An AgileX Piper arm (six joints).
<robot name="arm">
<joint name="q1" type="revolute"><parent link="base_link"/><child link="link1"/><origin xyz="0 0 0.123"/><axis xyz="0 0 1"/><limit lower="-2.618" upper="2.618"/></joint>
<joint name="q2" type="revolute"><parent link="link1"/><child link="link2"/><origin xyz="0 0 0" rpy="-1.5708 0 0"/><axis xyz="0 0 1"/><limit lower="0" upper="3.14"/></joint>
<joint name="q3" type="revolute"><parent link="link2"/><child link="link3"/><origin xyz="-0.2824 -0.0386 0"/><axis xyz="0 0 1"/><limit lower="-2.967" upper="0"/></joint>
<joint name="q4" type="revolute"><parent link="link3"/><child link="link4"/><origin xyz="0.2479 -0.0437 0" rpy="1.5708 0 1.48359"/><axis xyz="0 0 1"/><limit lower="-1.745" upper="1.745"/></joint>
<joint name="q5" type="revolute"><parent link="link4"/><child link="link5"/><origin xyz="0 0 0" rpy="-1.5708 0 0"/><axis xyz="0 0 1"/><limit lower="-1.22" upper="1.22"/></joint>
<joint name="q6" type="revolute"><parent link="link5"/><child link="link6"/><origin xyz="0 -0.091 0" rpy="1.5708 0 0"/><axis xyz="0 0 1"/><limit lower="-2.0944" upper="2.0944"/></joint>
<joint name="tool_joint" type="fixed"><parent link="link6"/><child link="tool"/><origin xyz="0 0 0"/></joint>
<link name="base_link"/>
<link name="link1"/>
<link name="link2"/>
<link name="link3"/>
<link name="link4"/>
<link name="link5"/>
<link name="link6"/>
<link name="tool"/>
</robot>
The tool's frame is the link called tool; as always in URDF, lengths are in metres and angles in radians.
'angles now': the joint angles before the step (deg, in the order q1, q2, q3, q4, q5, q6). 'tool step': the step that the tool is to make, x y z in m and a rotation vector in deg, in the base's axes. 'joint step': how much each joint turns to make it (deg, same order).
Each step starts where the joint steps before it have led.
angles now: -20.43, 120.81, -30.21, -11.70, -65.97, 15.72
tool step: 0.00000, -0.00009, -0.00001, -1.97, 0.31, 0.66
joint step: 0.00, 0.01, 0.00, 0.06, -0.01, -2.12
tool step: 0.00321, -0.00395, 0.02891, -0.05, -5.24, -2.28
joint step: 0.00, -5.49, 0.00, 1.78, 0.28, 1.72
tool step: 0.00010, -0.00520, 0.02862, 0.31, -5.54, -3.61
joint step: 0.00, -5.29, 0.00, 3.37, 0.01, 1.54
